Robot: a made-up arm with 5 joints. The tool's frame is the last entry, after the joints.
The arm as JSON. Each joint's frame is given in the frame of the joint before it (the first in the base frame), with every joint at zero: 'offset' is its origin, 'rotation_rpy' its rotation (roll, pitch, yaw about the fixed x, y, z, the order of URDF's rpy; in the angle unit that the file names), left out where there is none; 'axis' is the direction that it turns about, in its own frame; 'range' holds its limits. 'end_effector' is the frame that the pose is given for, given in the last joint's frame.
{
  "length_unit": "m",
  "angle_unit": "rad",
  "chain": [
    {
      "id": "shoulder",
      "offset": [
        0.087,
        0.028,
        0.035
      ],
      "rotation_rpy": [
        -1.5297,
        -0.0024,
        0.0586
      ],
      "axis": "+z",
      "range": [
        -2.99,
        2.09
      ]
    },
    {
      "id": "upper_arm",
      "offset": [
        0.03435,
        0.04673,
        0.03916
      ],
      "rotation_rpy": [
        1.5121,
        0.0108,
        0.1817
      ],
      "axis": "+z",
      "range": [
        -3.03,
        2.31
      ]
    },
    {
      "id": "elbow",
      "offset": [
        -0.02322,
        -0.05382,
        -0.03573
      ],
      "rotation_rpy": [
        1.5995,
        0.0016,
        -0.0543
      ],
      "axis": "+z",
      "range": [
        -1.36,
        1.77
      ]
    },
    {
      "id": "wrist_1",
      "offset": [
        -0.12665,
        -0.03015,
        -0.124
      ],
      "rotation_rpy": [
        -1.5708,
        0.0,
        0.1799
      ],
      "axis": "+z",
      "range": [
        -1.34,
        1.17
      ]
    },
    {
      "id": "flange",
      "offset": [
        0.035,
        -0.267,
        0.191
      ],
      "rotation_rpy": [
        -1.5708,
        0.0,
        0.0
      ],
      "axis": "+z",
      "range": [
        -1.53,
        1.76
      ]
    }
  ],
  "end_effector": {
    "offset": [
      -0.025,
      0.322,
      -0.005
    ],
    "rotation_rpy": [
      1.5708,
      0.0,
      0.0
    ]
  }
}
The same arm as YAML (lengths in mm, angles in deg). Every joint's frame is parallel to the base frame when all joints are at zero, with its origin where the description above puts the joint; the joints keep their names.
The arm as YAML. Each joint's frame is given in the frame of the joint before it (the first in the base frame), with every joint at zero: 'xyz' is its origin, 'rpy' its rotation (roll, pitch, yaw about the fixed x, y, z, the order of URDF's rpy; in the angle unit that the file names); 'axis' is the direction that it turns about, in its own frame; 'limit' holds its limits. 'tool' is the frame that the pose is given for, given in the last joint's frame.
units:
  length: mm
  angle: deg
joints:
  - name: shoulder
    type: revolute
    origin:
      xyz: [87.0, 28.0, 35.0]
      rpy: [0.0, 0.0, 0.0]
    axis: [-0.058602, 0.997435, 0.041101]
    limit:
      lower: -171.31
      upper: 119.75
  - name: upper_arm
    type: revolute
    origin:
      xyz: [32.0, 43.0, -45.0]
      rpy: [0.0, 0.0, 0.0]
    axis: [0.177307, 0.028701, 0.983737]
    limit:
      lower: -173.61
      upper: 132.35
  - name: elbow
    type: revolute
    origin:
      xyz: [-26.0, -56.0, -30.0]
      rpy: [0.0, 0.0, 0.0]
    axis: "-y"
    limit:
      lower: -77.92
      upper: 101.41
  - name: wrist_1
    type: revolute
    origin:
      xyz: [-130.0, 124.0, -7.0]
      rpy: [0.0, 0.0, 0.0]
    axis: "+z"
    limit:
      lower: -76.78
      upper: 67.04
  - name: flange
    type: revolute
    origin:
      xyz: [35.0, -267.0, 191.0]
      rpy: [0.0, 0.0, 0.0]
    axis: "+y"
    limit:
      lower: -87.66
      upper: 100.84
tool:
  origin:
    xyz: [-25.0, -5.0, -322.0]
    rpy: [0.0, 0.0, 0.0]

